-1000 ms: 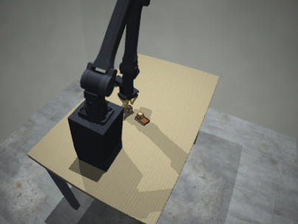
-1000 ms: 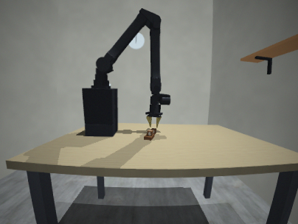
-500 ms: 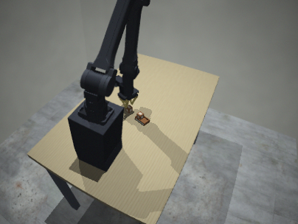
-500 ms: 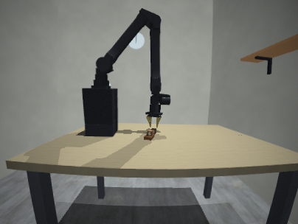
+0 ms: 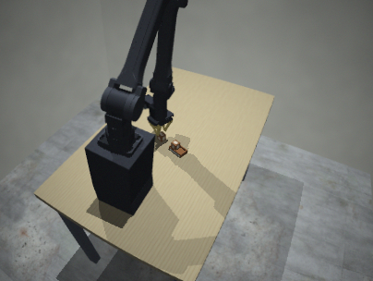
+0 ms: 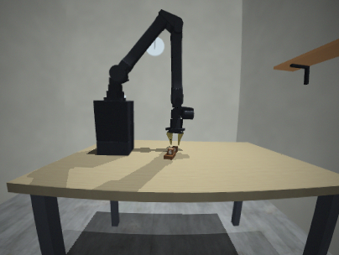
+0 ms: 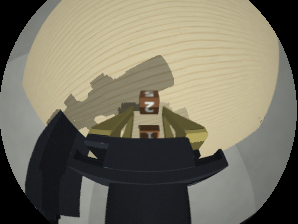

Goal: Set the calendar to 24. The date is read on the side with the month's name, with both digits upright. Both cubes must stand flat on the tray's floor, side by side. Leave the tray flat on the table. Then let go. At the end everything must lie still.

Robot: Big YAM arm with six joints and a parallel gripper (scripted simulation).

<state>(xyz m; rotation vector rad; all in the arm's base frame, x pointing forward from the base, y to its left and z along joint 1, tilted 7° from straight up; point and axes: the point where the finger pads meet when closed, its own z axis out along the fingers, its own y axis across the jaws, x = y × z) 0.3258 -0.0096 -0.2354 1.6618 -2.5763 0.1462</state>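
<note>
My gripper is now 3 cm above the brown digit cube. From my hand the other things lie so: brown tray: 10 cm to the right, 4 cm below, 4 cm behind.
</note>
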